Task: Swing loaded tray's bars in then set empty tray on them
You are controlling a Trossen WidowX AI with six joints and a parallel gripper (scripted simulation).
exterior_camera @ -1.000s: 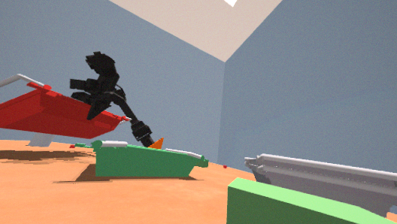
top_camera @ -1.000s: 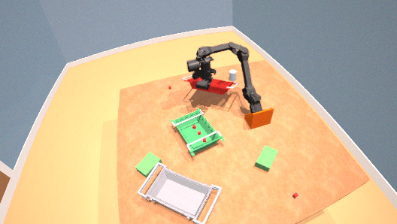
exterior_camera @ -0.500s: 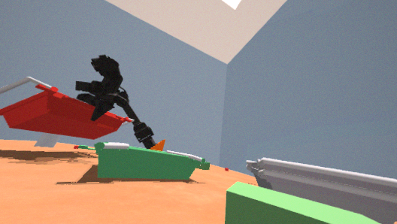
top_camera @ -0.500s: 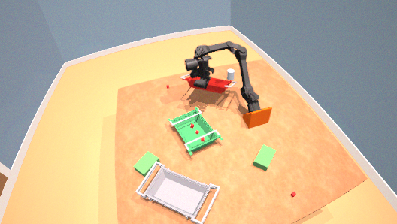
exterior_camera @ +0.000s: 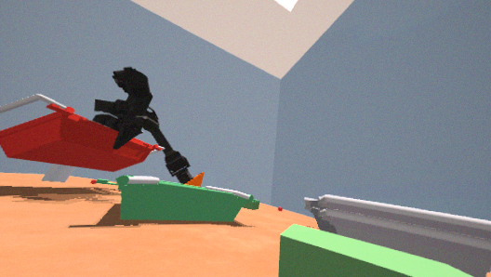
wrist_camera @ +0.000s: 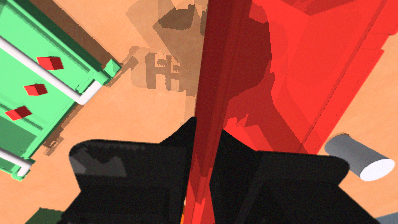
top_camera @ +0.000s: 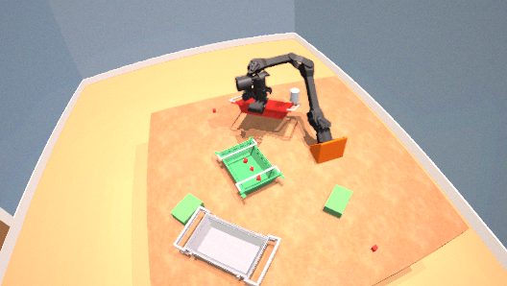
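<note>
Now: the red tray 4 cm behind my gripper tip and 6 cm to the right of it.
</note>
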